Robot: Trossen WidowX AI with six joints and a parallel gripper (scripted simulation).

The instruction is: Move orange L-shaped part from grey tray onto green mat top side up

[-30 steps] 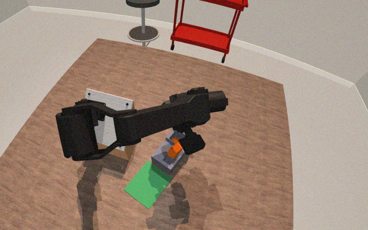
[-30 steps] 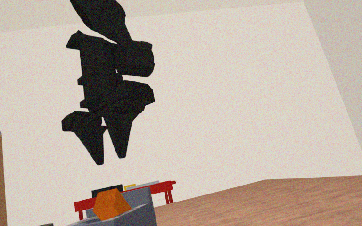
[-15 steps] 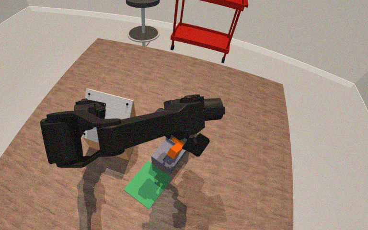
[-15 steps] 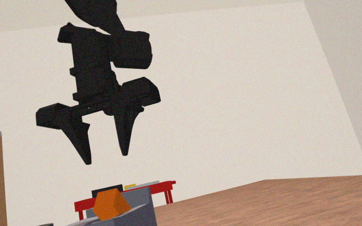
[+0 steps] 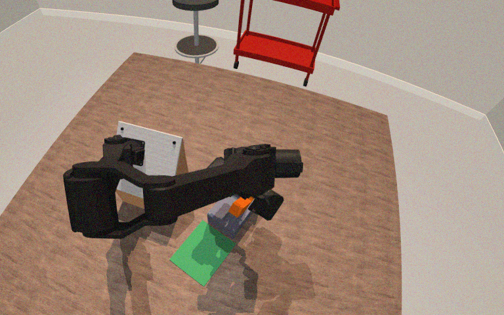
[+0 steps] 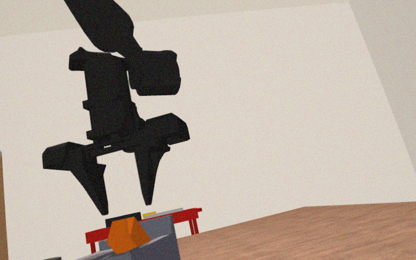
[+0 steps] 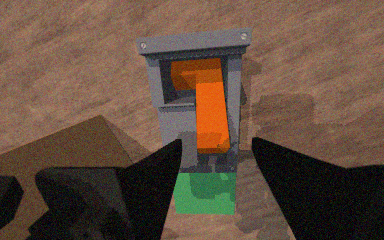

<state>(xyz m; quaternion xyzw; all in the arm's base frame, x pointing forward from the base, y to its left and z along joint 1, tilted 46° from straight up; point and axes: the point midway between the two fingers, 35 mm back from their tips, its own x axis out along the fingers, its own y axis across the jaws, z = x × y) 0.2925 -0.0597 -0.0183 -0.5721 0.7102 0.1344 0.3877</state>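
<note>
My gripper tip is now 70 mm above the orange L-shaped part and 40 mm to the right of it. Also, from my gripper tip: green mat: 130 mm to the right, 120 mm below, 70 mm behind.
</note>
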